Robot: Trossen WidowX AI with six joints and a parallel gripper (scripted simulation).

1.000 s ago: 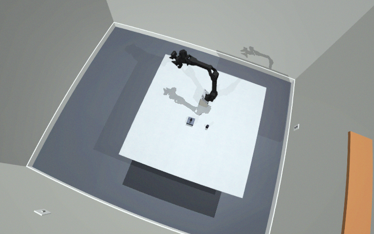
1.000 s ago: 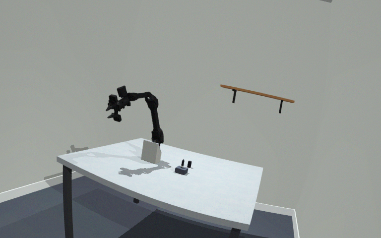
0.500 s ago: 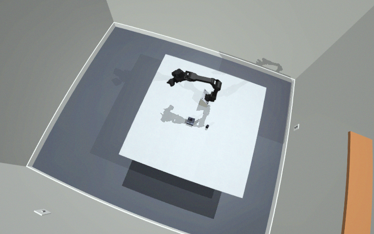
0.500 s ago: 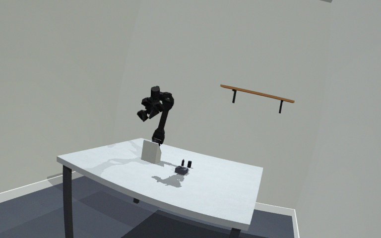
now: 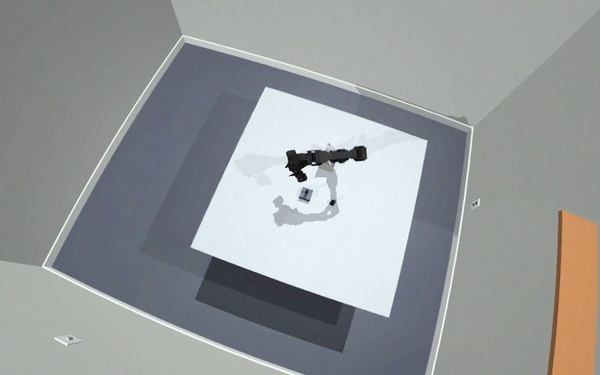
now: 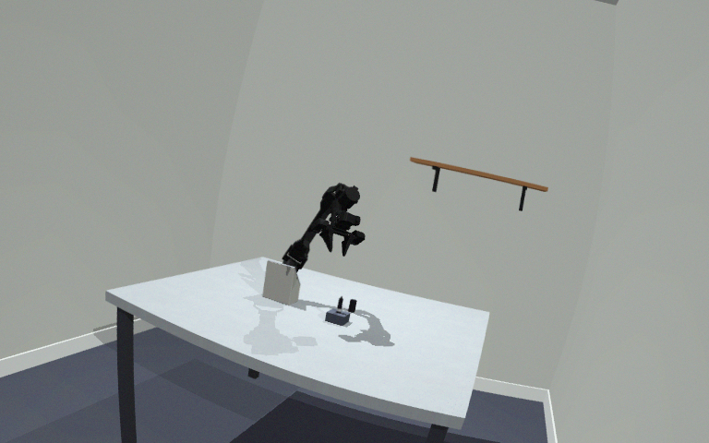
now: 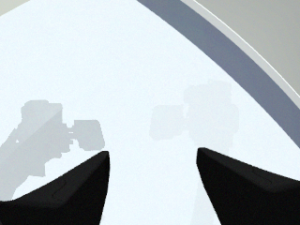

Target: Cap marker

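The dark cap is 20 mm ahead of my gripper tip, 320 mm to the left of it and 260 mm below it. From my gripper tip the other things lie so: holder block 10 mm ahead, 140 mm to the left, 260 mm below.
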